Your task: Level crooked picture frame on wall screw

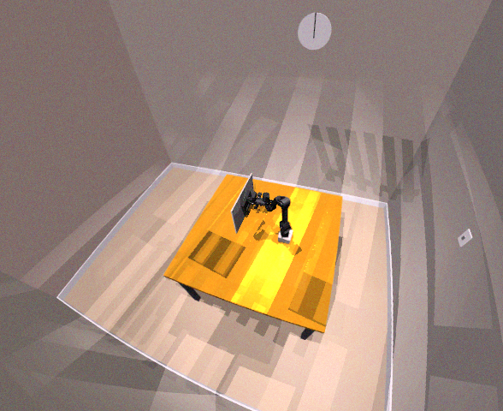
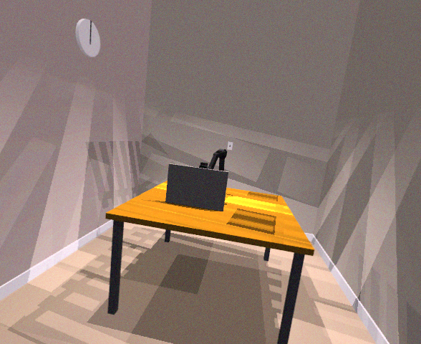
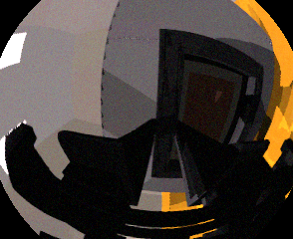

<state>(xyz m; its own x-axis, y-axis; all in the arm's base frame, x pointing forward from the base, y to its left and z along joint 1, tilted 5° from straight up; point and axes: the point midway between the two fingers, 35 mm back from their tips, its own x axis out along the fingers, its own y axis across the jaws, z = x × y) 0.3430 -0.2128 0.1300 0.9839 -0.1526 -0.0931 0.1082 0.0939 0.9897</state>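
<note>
My gripper tip is 5 cm above the dark picture frame, 1 cm to the left of it and 1 cm short of it. Round my gripper tip: grey wall panel (7 cm below, 2 cm ahead, 1 cm to the right).
</note>
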